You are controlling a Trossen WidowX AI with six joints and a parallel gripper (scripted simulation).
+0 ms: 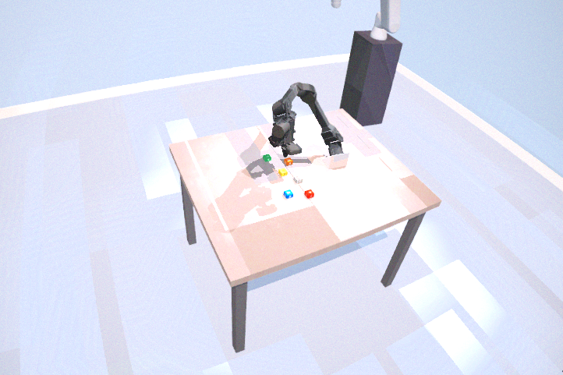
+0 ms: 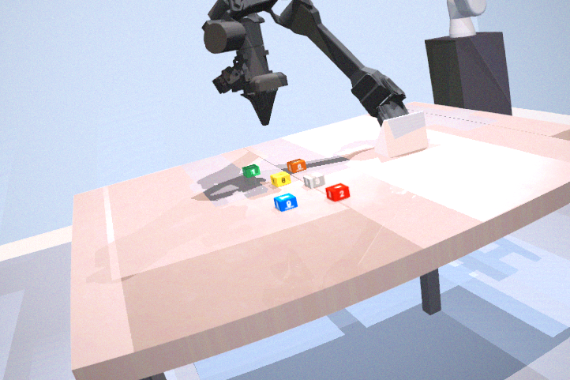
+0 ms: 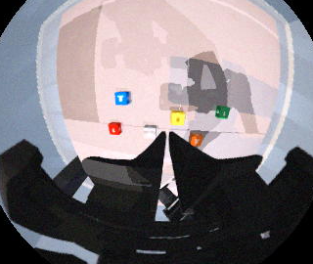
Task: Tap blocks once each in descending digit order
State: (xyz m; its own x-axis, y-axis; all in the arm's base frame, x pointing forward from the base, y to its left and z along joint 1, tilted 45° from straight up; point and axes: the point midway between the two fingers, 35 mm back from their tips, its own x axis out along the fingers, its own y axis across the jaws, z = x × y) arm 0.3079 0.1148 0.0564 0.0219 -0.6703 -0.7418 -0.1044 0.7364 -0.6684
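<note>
Right now my gripper tip is 2 cm short of the green block, 16 cm to the left of it and 12 cm above it. Also, from my gripper tip: grey block (7 cm behind, 3 cm to the left, 12 cm below); then blue block (1 cm ahead, 12 cm to the left, 12 cm below); then yellow block (2 cm behind, 4 cm to the right, 12 cm below).
</note>
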